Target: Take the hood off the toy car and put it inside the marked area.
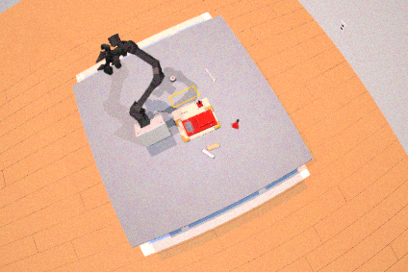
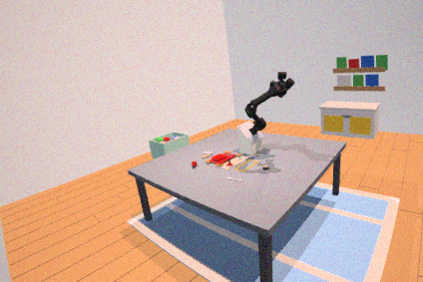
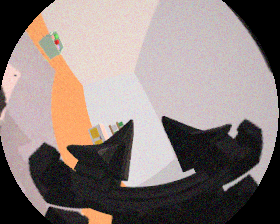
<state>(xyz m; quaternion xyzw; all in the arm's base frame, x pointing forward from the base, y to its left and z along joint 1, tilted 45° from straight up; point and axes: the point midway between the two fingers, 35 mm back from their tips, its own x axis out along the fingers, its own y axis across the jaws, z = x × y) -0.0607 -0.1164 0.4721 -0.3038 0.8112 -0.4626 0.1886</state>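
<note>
Now: the red hood 550 mm below my gripper tip, 450 mm ahead of it and 320 mm to the right of it. From my gripper tip the other things lie so: thin white stick 620 mm ahead, 590 mm below, 30 mm to the right.
</note>
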